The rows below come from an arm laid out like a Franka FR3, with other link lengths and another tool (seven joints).
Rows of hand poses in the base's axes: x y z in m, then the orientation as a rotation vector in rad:
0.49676, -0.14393, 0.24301, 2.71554, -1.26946, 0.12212
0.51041, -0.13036, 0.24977, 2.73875, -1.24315, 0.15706
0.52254, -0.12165, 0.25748, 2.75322, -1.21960, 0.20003
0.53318, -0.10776, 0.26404, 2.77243, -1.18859, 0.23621
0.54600, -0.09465, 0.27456, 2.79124, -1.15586, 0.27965
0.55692, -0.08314, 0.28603, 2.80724, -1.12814, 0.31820
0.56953, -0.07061, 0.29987, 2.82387, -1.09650, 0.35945
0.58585, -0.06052, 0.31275, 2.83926, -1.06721, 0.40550
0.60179, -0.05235, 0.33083, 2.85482, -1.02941, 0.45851
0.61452, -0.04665, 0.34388, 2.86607, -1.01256, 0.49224
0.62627, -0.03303, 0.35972, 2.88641, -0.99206, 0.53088
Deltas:
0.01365, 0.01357, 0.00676, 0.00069, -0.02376, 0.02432
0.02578, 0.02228, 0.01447, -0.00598, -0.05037, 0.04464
0.03642, 0.03617, 0.02103, -0.00920, -0.07304, 0.07037
0.04924, 0.04928, 0.03155, -0.01402, -0.10008, 0.09727
0.06016, 0.06079, 0.04302, -0.01760, -0.12436, 0.12008
0.07277, 0.07332, 0.05686, -0.02170, -0.15008, 0.14544
0.08909, 0.08341, 0.06974, -0.02595, -0.17917, 0.16919
0.10503, 0.09158, 0.08782, -0.03287, -0.21169, 0.19830
0.11776, 0.09728, 0.10087, -0.03306, -0.23413, 0.21278
0.12951, 0.11090, 0.11671, -0.02646, -0.26192, 0.23184

